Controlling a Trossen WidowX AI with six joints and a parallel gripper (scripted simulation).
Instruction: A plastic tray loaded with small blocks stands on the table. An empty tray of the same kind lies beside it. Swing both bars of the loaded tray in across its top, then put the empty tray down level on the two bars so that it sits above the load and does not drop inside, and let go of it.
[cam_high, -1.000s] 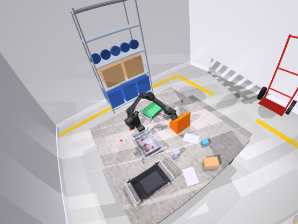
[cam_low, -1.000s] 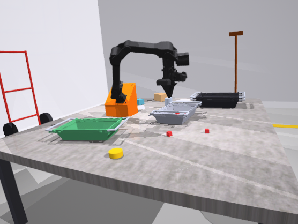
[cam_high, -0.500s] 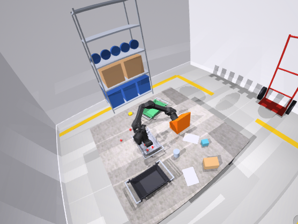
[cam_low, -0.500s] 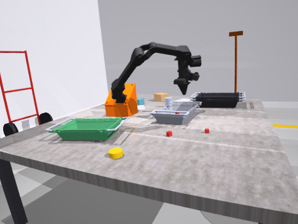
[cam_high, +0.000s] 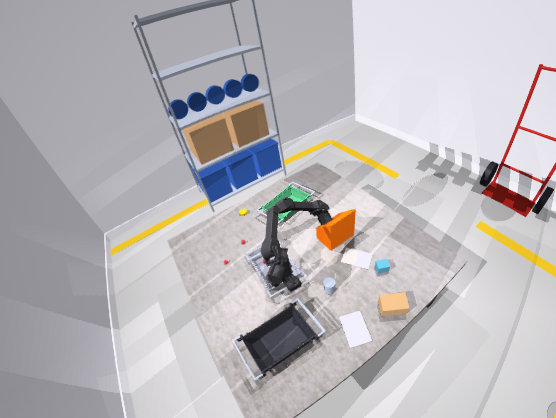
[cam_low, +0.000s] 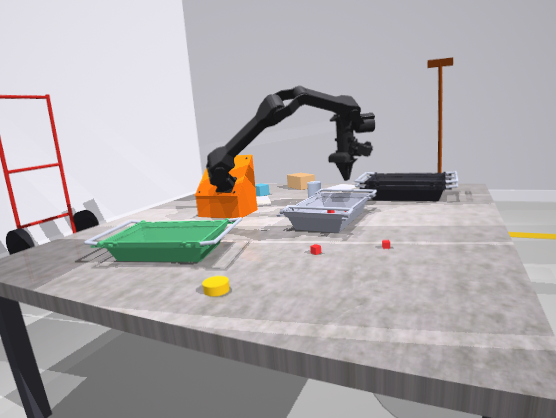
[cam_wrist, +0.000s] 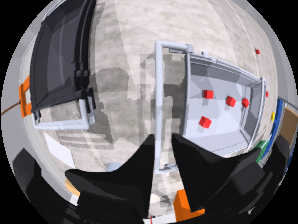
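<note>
The green tray lies 54 cm to the right of my gripper tip, 33 cm behind it and 5 cm below it. From my gripper tip the other things lie so: cardboard box: 37 cm to the left, 33 cm behind, 7 cm below; then blue cube: 45 cm behind, 18 cm to the left, 7 cm below; then grey cylinder: 16 cm behind, 11 cm to the left, 6 cm below.
</note>
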